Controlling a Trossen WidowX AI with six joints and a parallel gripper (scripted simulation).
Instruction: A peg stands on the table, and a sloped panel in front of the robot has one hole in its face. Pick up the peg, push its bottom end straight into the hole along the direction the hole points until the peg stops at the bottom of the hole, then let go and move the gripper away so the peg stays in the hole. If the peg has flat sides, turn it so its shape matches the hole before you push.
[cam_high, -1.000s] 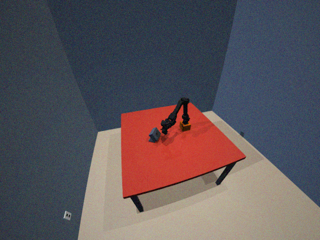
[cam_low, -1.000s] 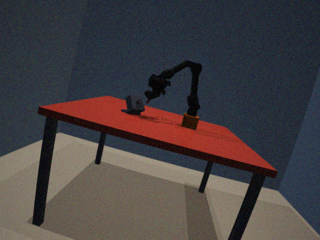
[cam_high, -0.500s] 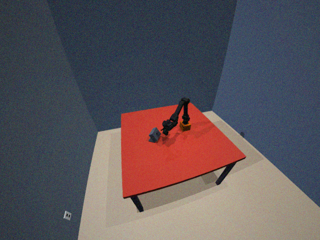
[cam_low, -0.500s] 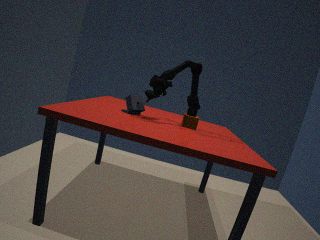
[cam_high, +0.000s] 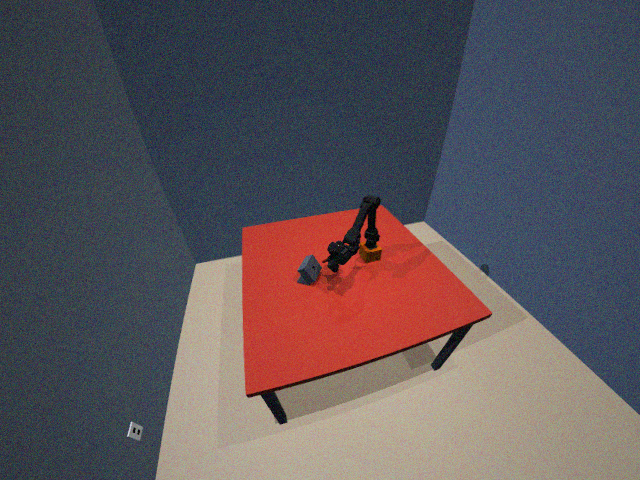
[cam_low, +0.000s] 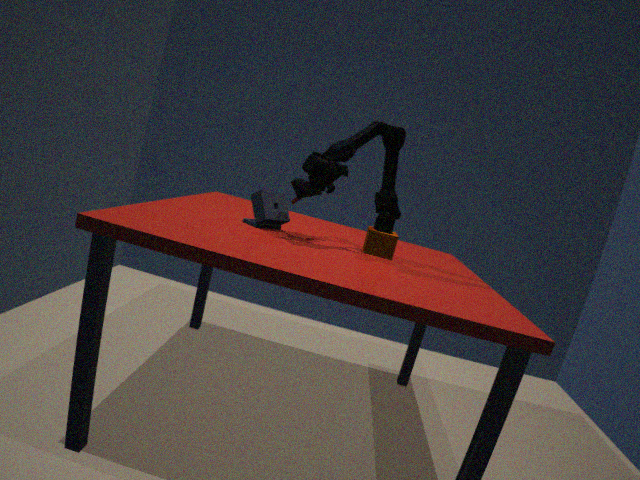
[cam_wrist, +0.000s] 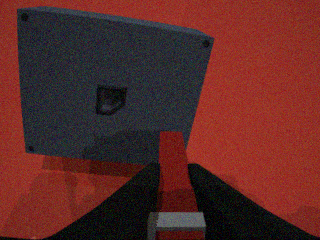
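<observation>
The hole lies 70 mm ahead of my gripper tip, 60 mm below it and 30 mm to the right of it. Also, from my gripper tip: sloped panel (90 mm ahead, 70 mm below, 40 mm to the right); then red peg (10 mm to the left, 10 mm behind, 10 mm above).
</observation>
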